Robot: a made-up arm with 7 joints.
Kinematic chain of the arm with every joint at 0, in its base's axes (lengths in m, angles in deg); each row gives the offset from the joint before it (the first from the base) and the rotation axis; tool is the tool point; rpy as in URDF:
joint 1: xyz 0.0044 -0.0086 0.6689 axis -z
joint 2: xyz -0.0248 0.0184 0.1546 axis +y
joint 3: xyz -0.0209 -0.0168 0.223 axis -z
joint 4: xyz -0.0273 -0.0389 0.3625 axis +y
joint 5: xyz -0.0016 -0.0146 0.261 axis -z
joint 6: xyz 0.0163 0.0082 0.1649 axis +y
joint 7: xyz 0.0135 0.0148 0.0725 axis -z
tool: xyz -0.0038 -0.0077 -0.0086 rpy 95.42 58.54 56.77
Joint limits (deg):
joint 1: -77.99..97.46
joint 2: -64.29..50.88
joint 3: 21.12..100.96
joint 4: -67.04..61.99
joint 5: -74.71..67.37
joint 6: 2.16..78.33
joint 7: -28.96..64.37
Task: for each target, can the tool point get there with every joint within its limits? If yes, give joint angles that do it. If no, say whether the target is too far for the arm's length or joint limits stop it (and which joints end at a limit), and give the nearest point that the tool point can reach.
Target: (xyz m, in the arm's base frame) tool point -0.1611 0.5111 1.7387
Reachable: yes | joints 66.62 -15.34 30.10 -31.62 33.55 28.30 -16.70
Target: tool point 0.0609 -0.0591 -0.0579
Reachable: no: joint limits stop it (at a limit: joint 1, joint 2, joint 3, joint 4, joint 5, joint 6, joint 7) | nearest point -0.3368 -0.8755 0.7189 | short by 1.195 m
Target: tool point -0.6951 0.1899 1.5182
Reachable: yes | joints -13.46 -27.93 69.56 -55.18 26.49 19.16 31.69
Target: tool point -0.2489 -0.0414 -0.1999
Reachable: no: joint limits stop it (at a limit: joint 2, joint 3, joint 4, joint 5, joint 6, joint 7) | nearest point -0.9195 -0.1282 0.7189 | short by 1.141 m
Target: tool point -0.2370 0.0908 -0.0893
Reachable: no: joint limits stop it (at a limit: joint 2, joint 3, joint 4, joint 5, joint 6, joint 7) | nearest point -0.8571 0.3461 0.7189 | short by 1.050 m
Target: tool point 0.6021 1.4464 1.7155
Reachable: no: too far | nearest point 0.3072 0.8915 1.3645 | short by 0.720 m
